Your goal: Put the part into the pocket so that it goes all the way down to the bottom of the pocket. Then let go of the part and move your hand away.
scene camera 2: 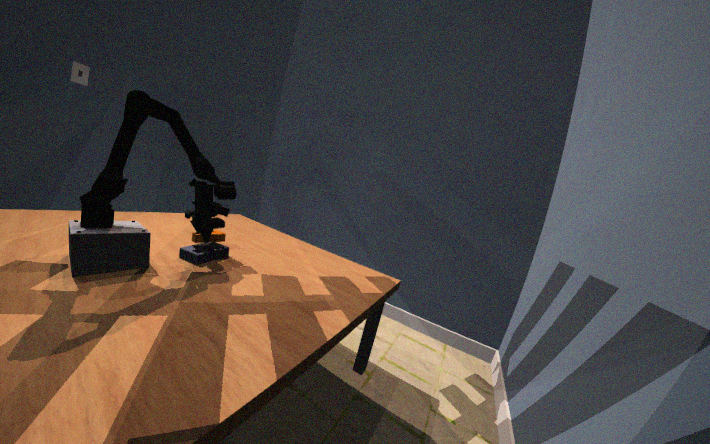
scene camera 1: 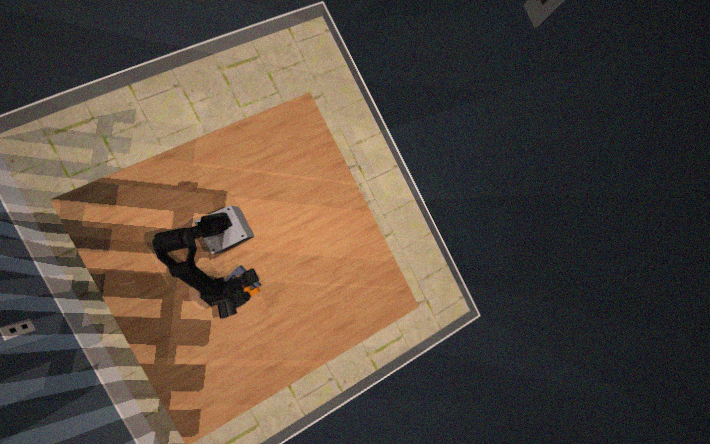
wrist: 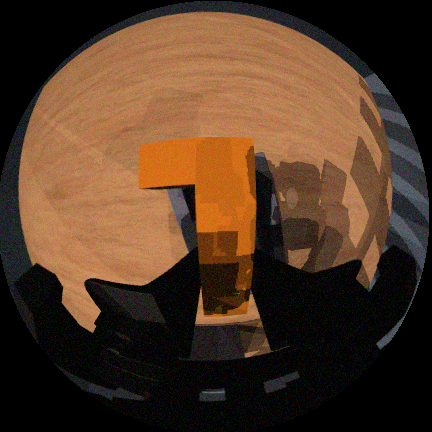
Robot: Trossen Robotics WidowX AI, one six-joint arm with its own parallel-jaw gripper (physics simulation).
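Places are measured from the arm's base along level axes (x left, y back, z up), in millimetres.
Where they show: gripper, fingertip midpoint: (scene camera 2: 204,241) (scene camera 1: 243,282) (wrist: 221,249); arm's base at its link origin: (scene camera 2: 96,225) (scene camera 1: 222,222) (wrist: 183,387).
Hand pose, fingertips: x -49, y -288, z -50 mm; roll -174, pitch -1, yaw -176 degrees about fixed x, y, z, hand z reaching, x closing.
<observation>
Things, the pixels of their top centre, and the offset from my fingertips. Level surfaces: height alone.
- orange L-shaped part at its top centre: (wrist: 197,248) (scene camera 2: 207,231) (scene camera 1: 246,285) dx +16, dy -15, dz +31 mm
- dark blue-grey block with the pocket, top centre: (wrist: 237,241) (scene camera 2: 205,247) (scene camera 1: 242,283) dx -16, dy +0, dz -18 mm
- wooden table at its surface level: dz -54 mm
The orange L-shaped part (scene camera 1: 251,290) (scene camera 2: 216,236) (wrist: 225,185) is held in my gripper (scene camera 2: 207,239) (wrist: 221,249), which is shut on its long leg. Its short leg points left in the wrist view. The dark blue-grey block with the pocket (scene camera 1: 238,272) (scene camera 2: 203,254) (wrist: 178,210) lies on the table. In scene camera 2 the part is above the block, with a small gap visible. In the wrist view the part covers most of the block, so the pocket's opening is largely hidden and I cannot tell how well the two line up.
The wooden table (scene camera 1: 314,235) (scene camera 2: 198,335) (wrist: 100,100) carries the grey base box (scene camera 1: 240,230) (scene camera 2: 109,251) of the arm, beside the block. Striped shadows cross the table. The table's right edge and a leg (scene camera 2: 369,337) show in scene camera 2.
</observation>
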